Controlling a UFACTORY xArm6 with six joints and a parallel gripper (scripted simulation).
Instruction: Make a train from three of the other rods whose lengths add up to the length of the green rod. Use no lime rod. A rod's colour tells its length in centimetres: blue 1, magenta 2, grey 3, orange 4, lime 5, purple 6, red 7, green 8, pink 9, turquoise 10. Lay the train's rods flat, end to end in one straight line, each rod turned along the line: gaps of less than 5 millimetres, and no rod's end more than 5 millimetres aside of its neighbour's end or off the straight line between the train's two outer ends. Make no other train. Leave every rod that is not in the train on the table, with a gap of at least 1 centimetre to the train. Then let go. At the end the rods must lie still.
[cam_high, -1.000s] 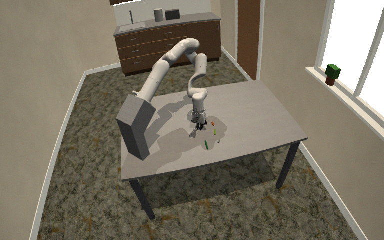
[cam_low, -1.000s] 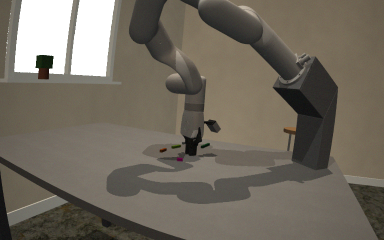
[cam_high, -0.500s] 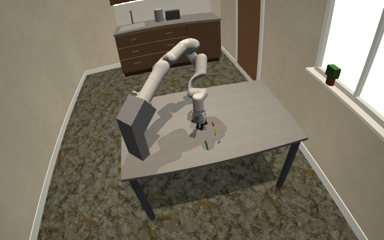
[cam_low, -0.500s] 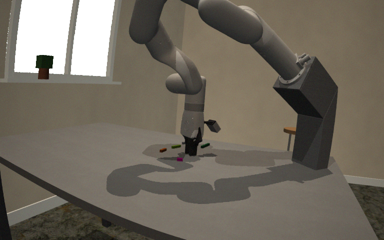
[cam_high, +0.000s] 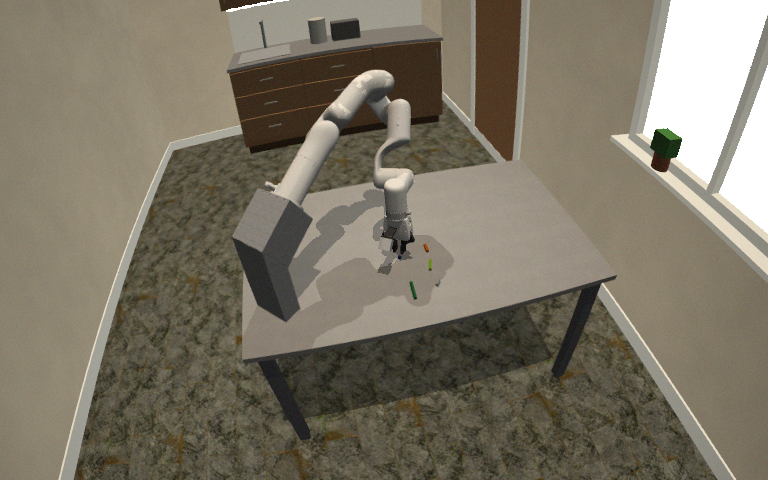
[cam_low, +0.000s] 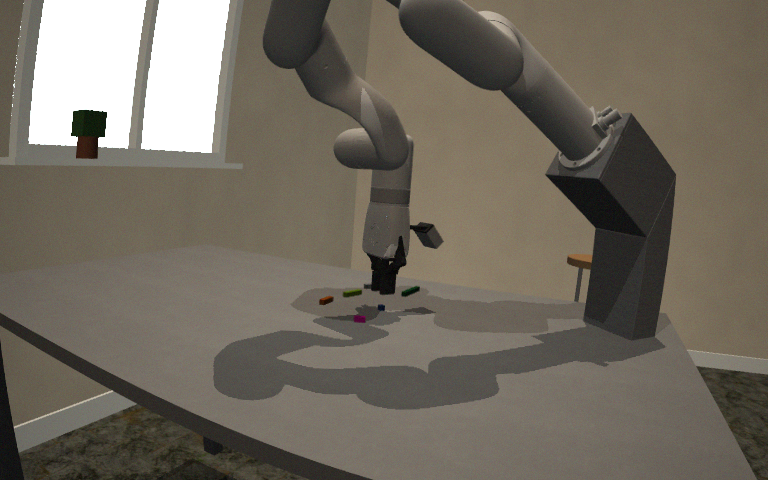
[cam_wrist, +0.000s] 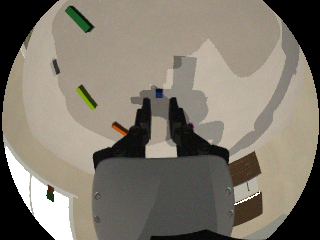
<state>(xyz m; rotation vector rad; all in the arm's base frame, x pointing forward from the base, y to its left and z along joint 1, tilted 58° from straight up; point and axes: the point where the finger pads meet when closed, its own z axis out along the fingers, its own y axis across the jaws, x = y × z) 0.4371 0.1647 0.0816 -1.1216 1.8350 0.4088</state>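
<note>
Right now the blue rod is 50 mm below my hand. The rest, counted from my hand: lime rod (120 mm ahead, 50 mm below, 30 mm to the right); then orange rod (90 mm ahead, 60 mm to the left, 50 mm below); then magenta rod (90 mm to the left, 50 mm below, 40 mm behind).
</note>
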